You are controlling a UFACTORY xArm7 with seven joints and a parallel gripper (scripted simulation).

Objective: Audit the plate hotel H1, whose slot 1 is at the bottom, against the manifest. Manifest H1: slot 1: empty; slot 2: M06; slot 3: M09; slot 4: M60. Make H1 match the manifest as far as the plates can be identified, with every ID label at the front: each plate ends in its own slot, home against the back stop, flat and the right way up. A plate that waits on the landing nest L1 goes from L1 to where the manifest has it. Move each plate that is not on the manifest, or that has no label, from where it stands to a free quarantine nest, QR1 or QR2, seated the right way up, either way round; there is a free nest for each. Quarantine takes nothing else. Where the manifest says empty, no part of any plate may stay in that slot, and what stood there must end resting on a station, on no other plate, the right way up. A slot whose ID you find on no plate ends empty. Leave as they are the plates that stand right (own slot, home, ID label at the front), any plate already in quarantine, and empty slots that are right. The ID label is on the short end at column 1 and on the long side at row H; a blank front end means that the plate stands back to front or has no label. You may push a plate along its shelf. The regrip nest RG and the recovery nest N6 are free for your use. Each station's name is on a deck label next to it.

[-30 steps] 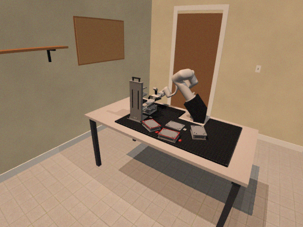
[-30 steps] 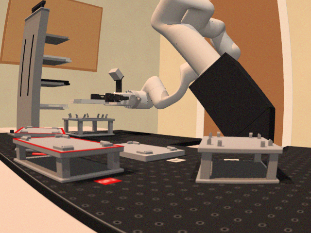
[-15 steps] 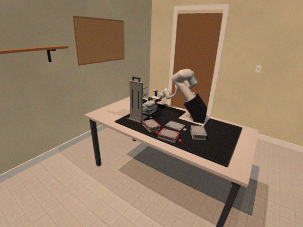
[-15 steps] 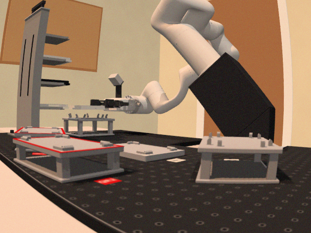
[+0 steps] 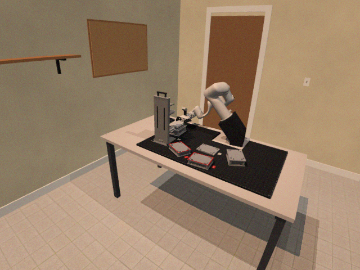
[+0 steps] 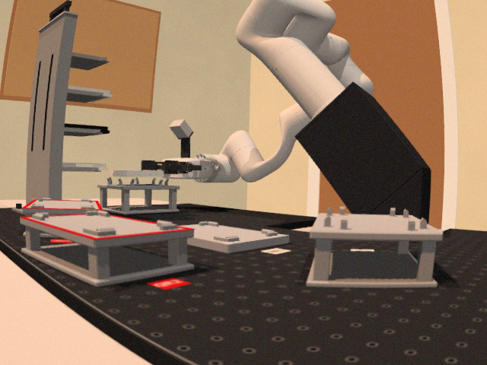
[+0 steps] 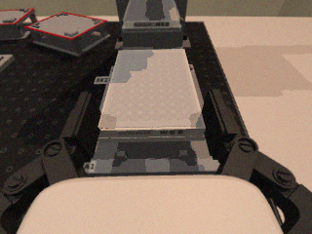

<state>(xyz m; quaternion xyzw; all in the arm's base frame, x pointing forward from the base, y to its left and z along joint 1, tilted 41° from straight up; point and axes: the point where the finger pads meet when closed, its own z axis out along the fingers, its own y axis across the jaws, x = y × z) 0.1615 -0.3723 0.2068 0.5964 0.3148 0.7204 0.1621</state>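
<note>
Now: the pale plate 5 cm ahead of my hand, 2 cm below it and 1 cm to the left of it. Round my hand: clear plate (23 cm ahead, 3 cm to the left); H1 deck label (17 cm ahead, 12 cm to the left, 10 cm below); RG label (10 cm below, 5 cm behind, 1 cm to the right).
</note>
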